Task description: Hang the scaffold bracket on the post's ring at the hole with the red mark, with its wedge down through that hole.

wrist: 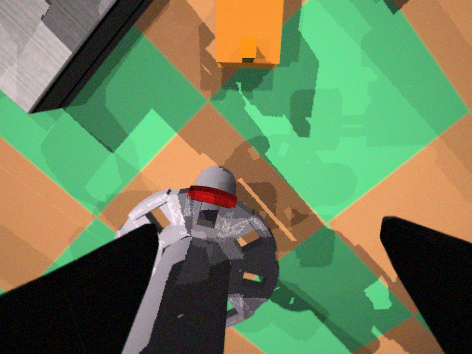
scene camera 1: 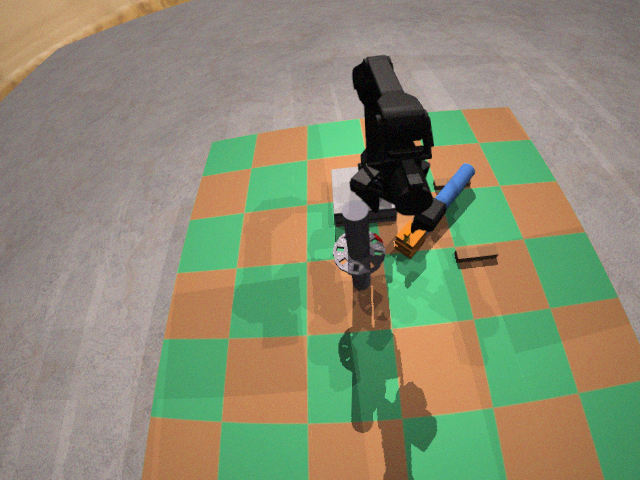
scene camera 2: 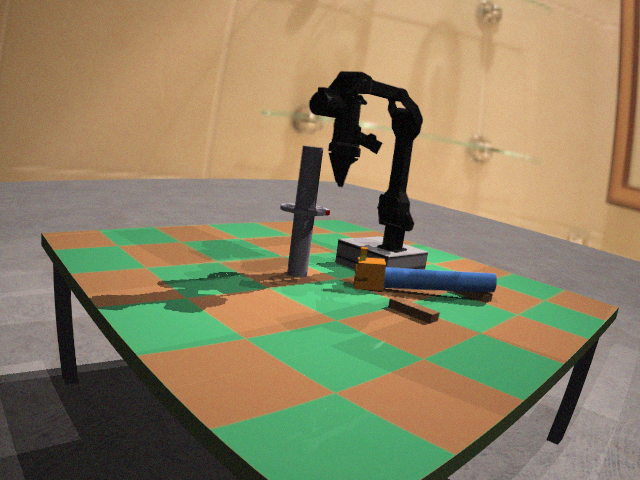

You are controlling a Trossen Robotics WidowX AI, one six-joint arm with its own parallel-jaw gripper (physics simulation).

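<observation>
The bracket, with an orange head [scene camera 1: 412, 244] [scene camera 2: 370, 274] [wrist: 250, 20] and a blue tube [scene camera 1: 455, 184] [scene camera 2: 439, 280], lies on its side. Its small orange wedge [scene camera 2: 363, 253] [wrist: 248, 47] shows at the head. The grey post [scene camera 1: 356, 232] [scene camera 2: 308, 180] [wrist: 200, 290] stands upright and carries a grey ring [scene camera 2: 287, 207] [wrist: 265, 257] with square holes. The red mark [scene camera 1: 378, 237] [scene camera 2: 327, 212] [wrist: 212, 196] is on the ring's rim, on the side facing the bracket's head in the wrist view. My gripper [scene camera 2: 340, 183] [wrist: 268, 230] is open and empty, high above the table and above ring height, beside the post.
A brown block [scene camera 1: 476, 254] [scene camera 2: 413, 311] lies beside the bracket. Another brown block [scene camera 1: 437, 184] [scene camera 2: 484, 297] lies by the tube's far end. The arm's pale base [scene camera 1: 345, 188] [scene camera 2: 356, 250] [wrist: 35, 50] stands behind the post in the first scene view.
</observation>
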